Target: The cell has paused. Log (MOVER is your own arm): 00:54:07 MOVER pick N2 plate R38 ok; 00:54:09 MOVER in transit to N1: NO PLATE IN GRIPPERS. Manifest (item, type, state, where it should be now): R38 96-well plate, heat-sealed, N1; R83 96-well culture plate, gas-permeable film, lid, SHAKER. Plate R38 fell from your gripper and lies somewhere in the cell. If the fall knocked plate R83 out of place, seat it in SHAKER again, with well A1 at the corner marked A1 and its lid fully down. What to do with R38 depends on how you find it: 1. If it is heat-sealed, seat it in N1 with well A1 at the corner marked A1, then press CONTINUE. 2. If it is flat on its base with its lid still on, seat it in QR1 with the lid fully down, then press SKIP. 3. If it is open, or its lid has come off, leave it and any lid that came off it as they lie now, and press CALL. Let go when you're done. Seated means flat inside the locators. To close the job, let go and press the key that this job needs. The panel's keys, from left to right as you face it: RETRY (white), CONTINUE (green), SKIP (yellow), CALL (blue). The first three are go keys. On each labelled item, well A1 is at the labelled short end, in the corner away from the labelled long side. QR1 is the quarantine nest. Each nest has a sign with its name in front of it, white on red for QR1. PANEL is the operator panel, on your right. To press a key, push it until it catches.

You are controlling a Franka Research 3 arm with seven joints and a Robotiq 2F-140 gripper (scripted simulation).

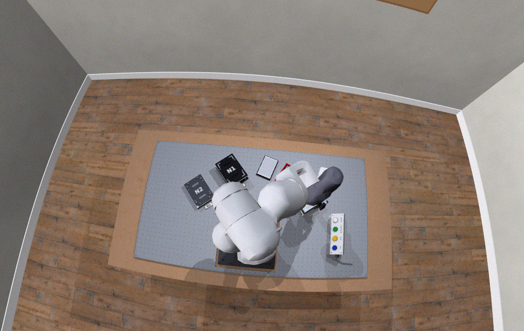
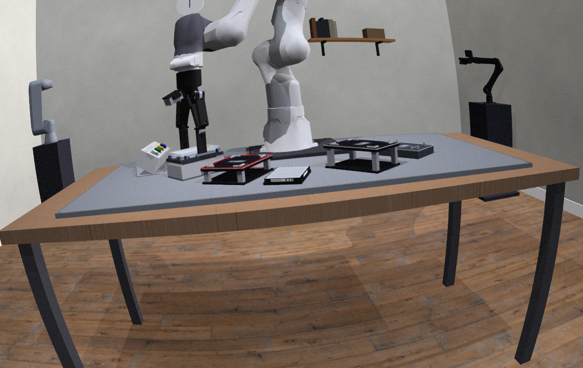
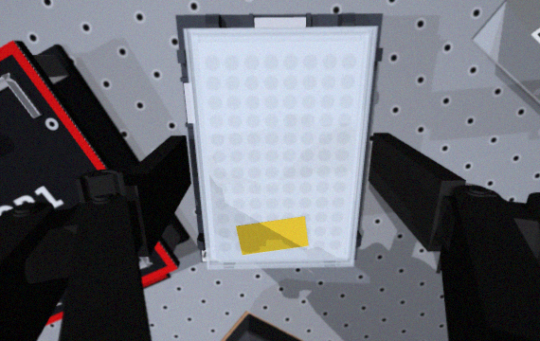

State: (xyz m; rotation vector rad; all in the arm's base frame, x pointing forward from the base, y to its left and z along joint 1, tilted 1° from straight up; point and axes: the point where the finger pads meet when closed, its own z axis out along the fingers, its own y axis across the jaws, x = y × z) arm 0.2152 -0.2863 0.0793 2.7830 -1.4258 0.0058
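My gripper is now 180 mm short of the plate R38, 240 mm to the right of it and 80 mm above it. From my hand the other things lie so: QR1 nest (110 mm ahead, 120 mm to the left, 50 mm below); retry key (100 mm behind, 140 mm to the right, 20 mm below); skip key (200 mm behind, 140 mm to the right, 20 mm below).
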